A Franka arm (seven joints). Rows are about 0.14 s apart.
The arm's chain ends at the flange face. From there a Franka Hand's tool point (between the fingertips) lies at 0.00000 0.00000 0.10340 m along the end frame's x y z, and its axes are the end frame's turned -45 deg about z.
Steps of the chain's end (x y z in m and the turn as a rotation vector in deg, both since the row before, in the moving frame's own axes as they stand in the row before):
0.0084, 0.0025, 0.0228, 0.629, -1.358, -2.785
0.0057, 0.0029, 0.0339, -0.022, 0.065, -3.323
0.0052, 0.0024, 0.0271, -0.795, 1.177, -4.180
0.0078, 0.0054, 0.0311, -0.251, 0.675, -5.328
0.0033, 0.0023, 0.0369, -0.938, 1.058, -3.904
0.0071, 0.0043, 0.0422, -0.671, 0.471, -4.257
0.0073, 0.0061, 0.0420, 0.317, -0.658, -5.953
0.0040, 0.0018, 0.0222, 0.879, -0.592, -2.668
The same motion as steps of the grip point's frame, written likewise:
0.0032, 0.0052, 0.0228, 1.405, -0.515, -2.785
0.0020, 0.0062, 0.0339, -0.062, 0.030, -3.323
0.0026, 0.0079, 0.0271, -1.394, 0.270, -4.180
0.0023, 0.0105, 0.0311, -0.655, 0.300, -5.328
0.0009, 0.0065, 0.0369, -1.411, 0.085, -3.904
0.0018, 0.0095, 0.0422, -0.808, -0.141, -4.257
0.0003, 0.0083, 0.0420, 0.689, -0.241, -5.953
0.0019, 0.0022, 0.0222, 1.040, 0.203, -2.668

